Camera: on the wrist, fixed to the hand. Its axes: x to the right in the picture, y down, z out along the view.
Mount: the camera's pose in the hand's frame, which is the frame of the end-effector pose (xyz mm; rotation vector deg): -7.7 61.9 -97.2 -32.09 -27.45 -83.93
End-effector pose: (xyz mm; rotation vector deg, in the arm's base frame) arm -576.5 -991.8 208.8 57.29 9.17 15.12
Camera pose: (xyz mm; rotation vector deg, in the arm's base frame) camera -617.4 -883.8 209.5 10.59 18.07 -68.92
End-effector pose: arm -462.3 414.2 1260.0 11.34 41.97 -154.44
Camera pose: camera -428.6 416.1 1149.5 52.27 -60.29 101.25
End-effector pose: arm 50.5 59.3 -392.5 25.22 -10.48 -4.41
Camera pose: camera 63.8 156.5 -453.5 -5.51 -15.14 -94.08
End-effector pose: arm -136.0 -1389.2 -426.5 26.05 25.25 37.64
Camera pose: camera -221.6 -1325.6 -470.9 -17.14 2.07 -42.82
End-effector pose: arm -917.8 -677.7 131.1 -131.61 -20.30 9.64
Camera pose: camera -890.3 -787.9 151.9 -106.20 -136.89 -9.36
